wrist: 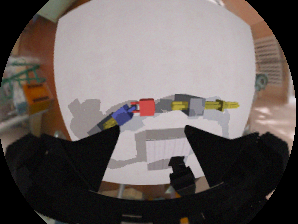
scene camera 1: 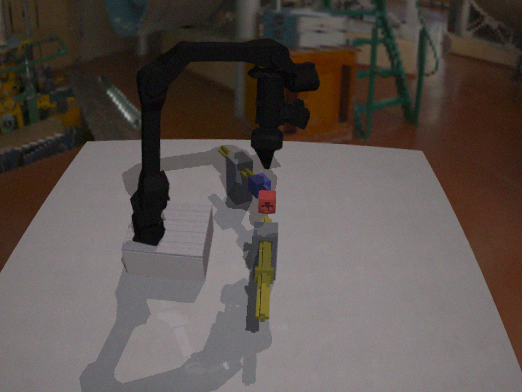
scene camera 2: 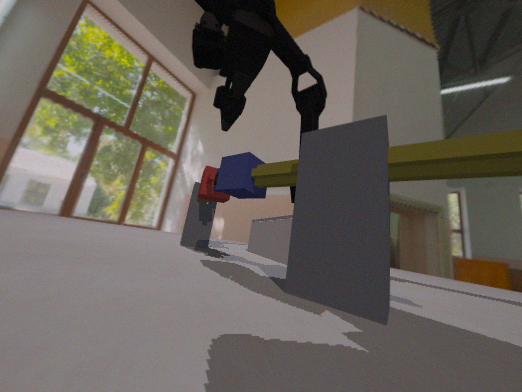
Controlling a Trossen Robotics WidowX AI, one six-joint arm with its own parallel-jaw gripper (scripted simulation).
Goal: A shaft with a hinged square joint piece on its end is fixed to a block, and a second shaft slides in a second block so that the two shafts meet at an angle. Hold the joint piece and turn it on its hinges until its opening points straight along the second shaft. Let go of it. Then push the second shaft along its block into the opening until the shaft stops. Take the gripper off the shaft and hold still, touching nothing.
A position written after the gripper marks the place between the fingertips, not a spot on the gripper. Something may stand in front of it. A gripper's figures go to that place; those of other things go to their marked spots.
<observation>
The gripper [scene camera 1: 268, 158] is 101 cm from the lens. A yellow shaft [scene camera 1: 264, 274]: 87 cm from the lens.
</observation>
